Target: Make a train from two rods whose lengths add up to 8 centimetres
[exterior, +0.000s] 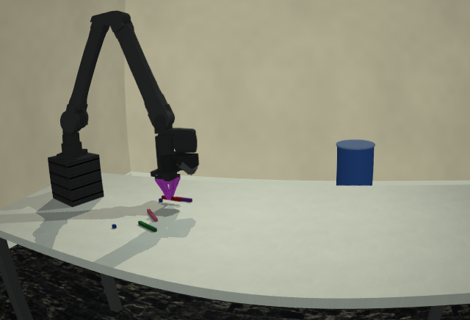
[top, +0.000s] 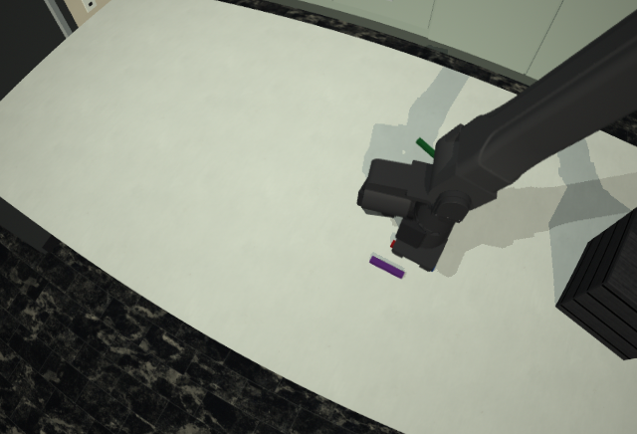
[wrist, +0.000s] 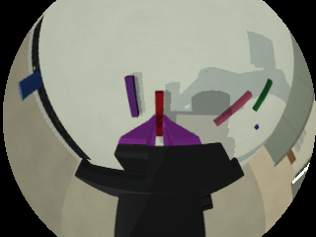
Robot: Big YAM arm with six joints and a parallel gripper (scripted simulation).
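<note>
The red rod is 10 mm ahead of my hand. From my hand the other things lie so: pink rod: 10 mm behind, 130 mm to the right, 20 mm below; then green rod: 10 mm ahead, 220 mm to the right, 20 mm below; then purple rod: 40 mm ahead, 30 mm to the left, 20 mm below.
</note>
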